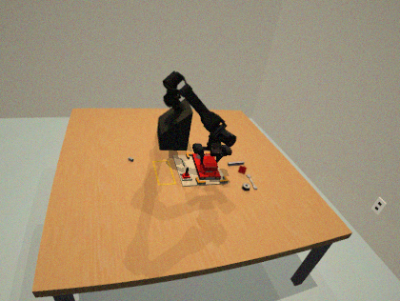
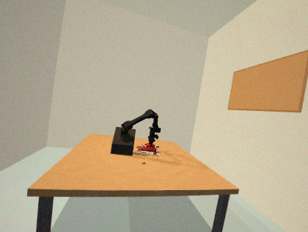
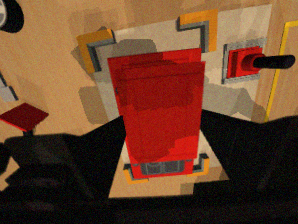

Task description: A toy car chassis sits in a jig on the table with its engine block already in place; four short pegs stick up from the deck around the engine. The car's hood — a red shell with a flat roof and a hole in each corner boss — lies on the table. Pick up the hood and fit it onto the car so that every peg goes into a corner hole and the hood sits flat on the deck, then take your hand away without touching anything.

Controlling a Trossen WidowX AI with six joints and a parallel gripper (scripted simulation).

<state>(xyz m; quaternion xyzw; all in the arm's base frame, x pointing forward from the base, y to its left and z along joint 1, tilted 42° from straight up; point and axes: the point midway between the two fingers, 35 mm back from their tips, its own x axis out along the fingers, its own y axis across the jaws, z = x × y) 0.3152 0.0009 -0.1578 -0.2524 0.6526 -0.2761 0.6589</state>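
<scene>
Now: the red hood 10 mm above my gripper tip. Also, from my gripper tip: wheel (170 mm to the left, 130 mm ahead, 50 mm below); then grey bar (190 mm to the left, 60 mm behind, 50 mm below).
</scene>
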